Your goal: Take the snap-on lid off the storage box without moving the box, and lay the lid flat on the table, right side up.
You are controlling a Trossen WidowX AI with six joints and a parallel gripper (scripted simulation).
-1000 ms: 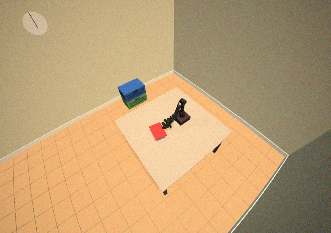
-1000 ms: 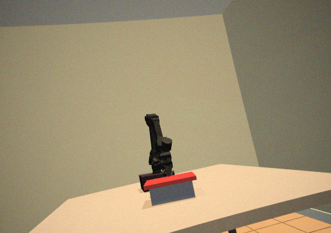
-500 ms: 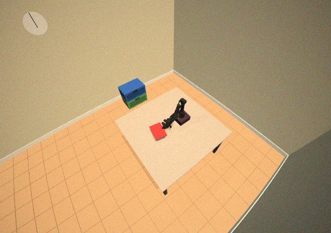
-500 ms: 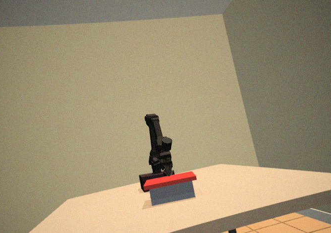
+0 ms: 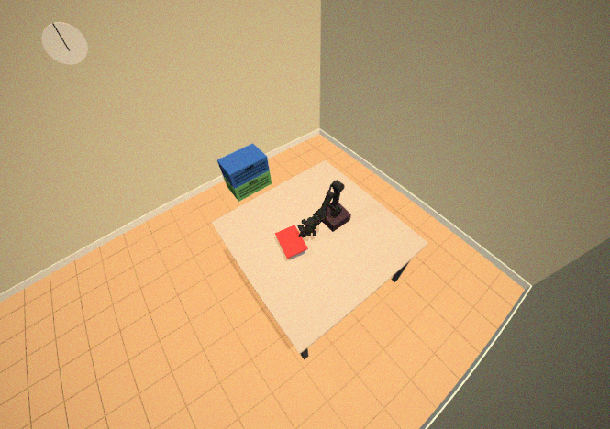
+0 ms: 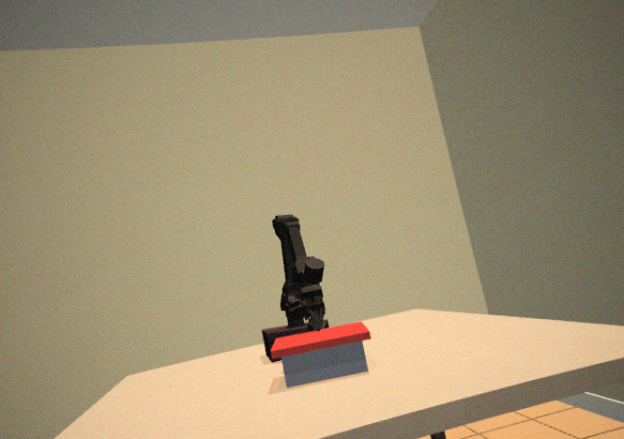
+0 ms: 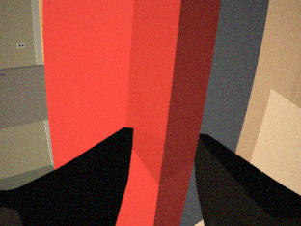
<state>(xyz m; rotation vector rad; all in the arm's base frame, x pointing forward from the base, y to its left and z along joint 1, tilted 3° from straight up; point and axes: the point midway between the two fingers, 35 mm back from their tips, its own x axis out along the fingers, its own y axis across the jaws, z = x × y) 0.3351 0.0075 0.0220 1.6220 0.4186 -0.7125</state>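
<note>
My gripper tip is 70 mm short of the red lid and 10 mm to the left of it. From my gripper tip the other things lie so: grey-blue box (70 mm ahead, 10 mm to the right, 40 mm below).
</note>
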